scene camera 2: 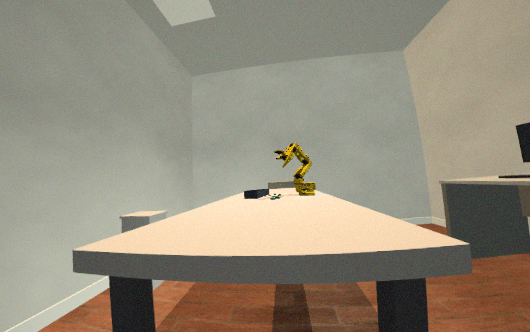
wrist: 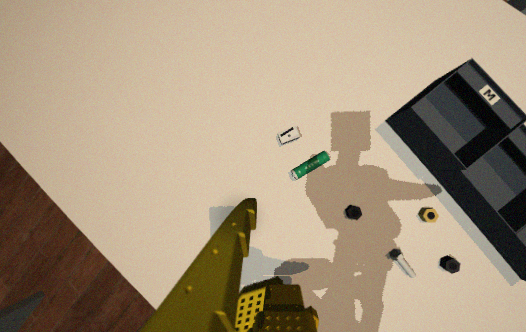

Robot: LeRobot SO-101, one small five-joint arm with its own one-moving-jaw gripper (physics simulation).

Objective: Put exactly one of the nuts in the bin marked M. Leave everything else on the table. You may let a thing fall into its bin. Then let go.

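Places are measured from the arm's base along level axes (x ahead, y left, z up), in centimetres.
Where they show: hand, tool point: [scene camera 2: 282,166] [wrist: 256,209]; arm's base, link origin: [scene camera 2: 303,195] [wrist: 284,307].
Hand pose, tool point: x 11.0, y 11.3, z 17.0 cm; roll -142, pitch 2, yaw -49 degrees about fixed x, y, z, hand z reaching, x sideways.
Observation:
Each offset is from my tool point to the top centre of the thing. "spot": to the spot under its first point.
My gripper [scene camera 2: 276,154] is fully open and empty, high above the table; in the wrist view its one notched jaw shows at lower left. Three hex nuts lie apart on the table: a black nut {dx +4.1, dy -9.9, dz -16.1 cm} [wrist: 353,212] right of the jaw tip, a brass-coloured nut {dx +9.7, dy -16.9, dz -16.1 cm} [wrist: 428,215] near the bins, and another black nut {dx +6.7, dy -22.6, dz -16.1 cm} [wrist: 450,264] at lower right. The dark bin marked M {spot: dx +15.0, dy -10.0, dz -14.2 cm} [wrist: 425,142] stands at upper right, with its M label {dx +22.4, dy -11.3, dz -12.8 cm} [wrist: 489,95] on the far side. The part of its inside that shows holds no nut; part is hidden by its walls.
A second dark bin {spot: dx +13.1, dy -19.6, dz -14.7 cm} [wrist: 480,210] adjoins the M bin. A silver bolt with a dark head {dx +3.1, dy -18.4, dz -15.6 cm} [wrist: 404,265] lies between the black nuts. A green battery {dx +5.0, dy -2.0, dz -15.5 cm} [wrist: 310,165] and a white sharpener {dx +6.4, dy +2.6, dz -15.8 cm} [wrist: 289,135] lie left of the M bin. The table edge runs along the lower left.

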